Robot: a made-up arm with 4 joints.
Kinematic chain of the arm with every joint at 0, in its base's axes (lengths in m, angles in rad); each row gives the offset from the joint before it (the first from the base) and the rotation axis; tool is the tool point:
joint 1: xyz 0 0 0.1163 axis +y
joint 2: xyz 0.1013 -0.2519 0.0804 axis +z
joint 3: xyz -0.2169 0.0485 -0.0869 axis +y
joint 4: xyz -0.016 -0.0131 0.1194 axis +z
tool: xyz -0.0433 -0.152 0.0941
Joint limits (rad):
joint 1: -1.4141..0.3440
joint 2: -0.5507..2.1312
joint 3: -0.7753..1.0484
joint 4: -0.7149..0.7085
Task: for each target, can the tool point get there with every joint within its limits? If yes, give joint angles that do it. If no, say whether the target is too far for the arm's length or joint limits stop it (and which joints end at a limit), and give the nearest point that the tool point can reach.
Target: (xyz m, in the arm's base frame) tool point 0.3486 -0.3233 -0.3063
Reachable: no: joint limits stop it (at a limit: joint 1, joint 3, joint 4) | nearest point 0.2147 -0.2725 0.0996 | short by 0.430 m
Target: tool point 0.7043 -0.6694 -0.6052
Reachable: no: too far | nearest point 0.3906 -0.6195 0.0240 | short by 0.705 m
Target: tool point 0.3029 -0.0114 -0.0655
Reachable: no: joint limits stop it (at a limit: joint 1, joint 2, joint 3, joint 4) | nearest point 0.2042 -0.2002 0.1033 | short by 0.272 m
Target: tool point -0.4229 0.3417 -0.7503
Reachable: no: too far | nearest point -0.1450 -0.0482 -0.1808 | short by 0.744 m
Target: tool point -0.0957 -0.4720 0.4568
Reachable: yes | joints -1.1761 1.8585 0.1881 -0.1787
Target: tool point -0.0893 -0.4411 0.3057
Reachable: yes | joints -0.8009 0.7301 0.4187 0.2639
